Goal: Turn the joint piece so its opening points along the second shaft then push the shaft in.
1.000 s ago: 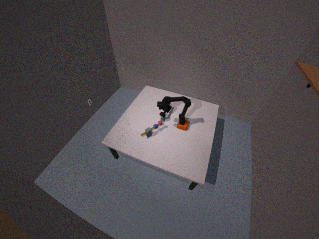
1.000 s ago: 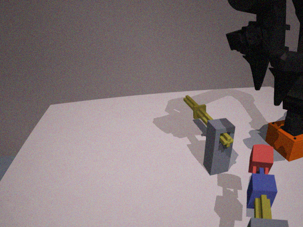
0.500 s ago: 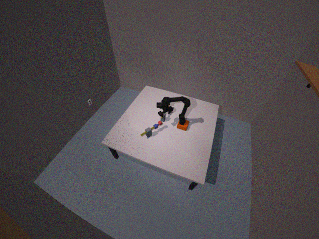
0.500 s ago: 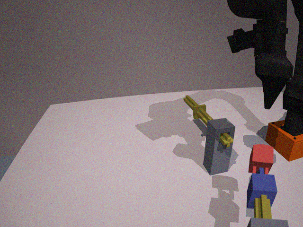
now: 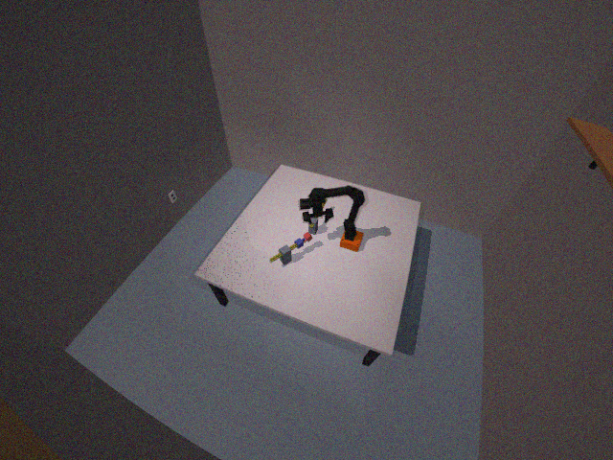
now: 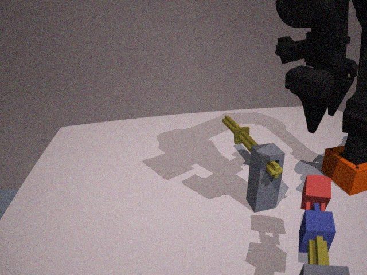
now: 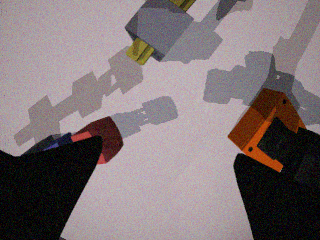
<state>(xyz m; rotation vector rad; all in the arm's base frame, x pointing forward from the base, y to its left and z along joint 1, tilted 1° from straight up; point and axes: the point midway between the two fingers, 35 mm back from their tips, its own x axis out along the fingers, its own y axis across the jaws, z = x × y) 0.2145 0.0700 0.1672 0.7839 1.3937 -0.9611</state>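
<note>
The red joint piece lies 5 cm ahead of my gripper tip, 7 cm to the left of it and 9 cm below it.
</note>
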